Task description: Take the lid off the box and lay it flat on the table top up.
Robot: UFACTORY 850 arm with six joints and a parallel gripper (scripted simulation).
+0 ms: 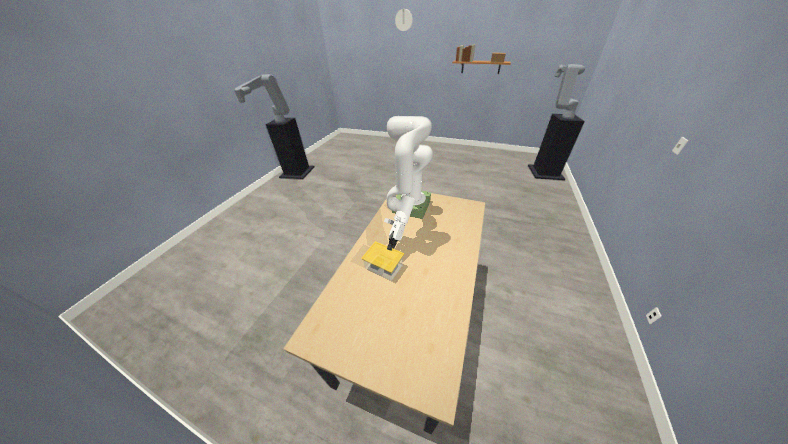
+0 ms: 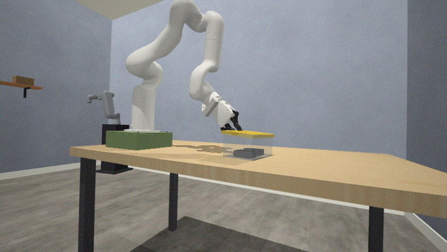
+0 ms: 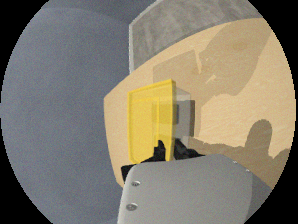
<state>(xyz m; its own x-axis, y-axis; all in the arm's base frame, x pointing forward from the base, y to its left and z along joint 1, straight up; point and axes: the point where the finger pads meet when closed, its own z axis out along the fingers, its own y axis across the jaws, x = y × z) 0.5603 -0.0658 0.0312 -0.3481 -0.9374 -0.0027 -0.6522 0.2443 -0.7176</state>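
Now: hand 7 cm short of the yellow lid, 4 cm to the left of it and 1 cm above it. From my hand the other things lie so: clear box (7 cm below, 7 cm ahead, 4 cm to the right).
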